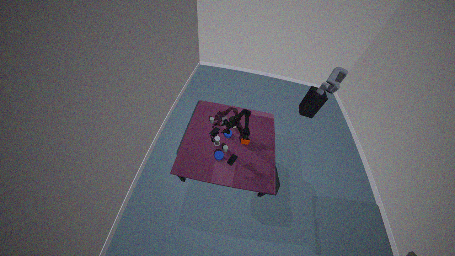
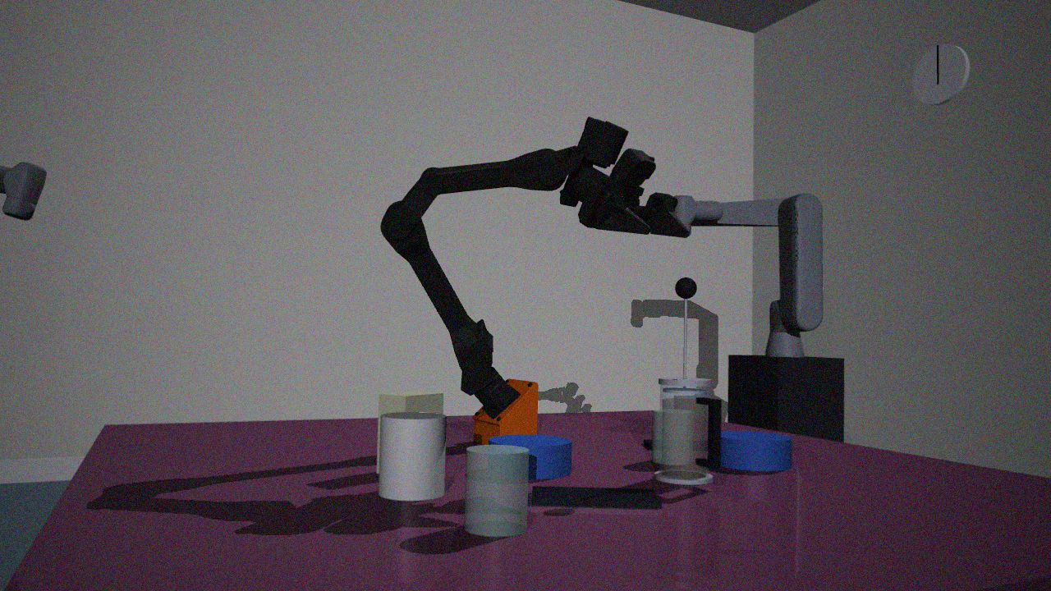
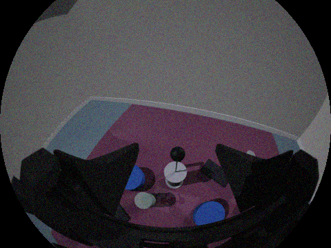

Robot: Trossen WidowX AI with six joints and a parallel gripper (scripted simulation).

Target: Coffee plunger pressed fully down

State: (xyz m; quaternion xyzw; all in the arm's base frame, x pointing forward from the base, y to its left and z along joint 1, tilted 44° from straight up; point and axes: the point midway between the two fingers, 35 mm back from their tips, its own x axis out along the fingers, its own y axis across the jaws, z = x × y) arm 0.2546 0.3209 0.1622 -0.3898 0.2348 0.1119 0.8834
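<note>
Now: gripper tip 5 cm short of the glass coffee press, 1 cm to the right of it and 22 cm above it. The rest, counted from my gripper tip: white cylinder 3 cm ahead, 37 cm to the right, 30 cm below; cream box 11 cm behind, 35 cm to the right, 29 cm below.
</note>
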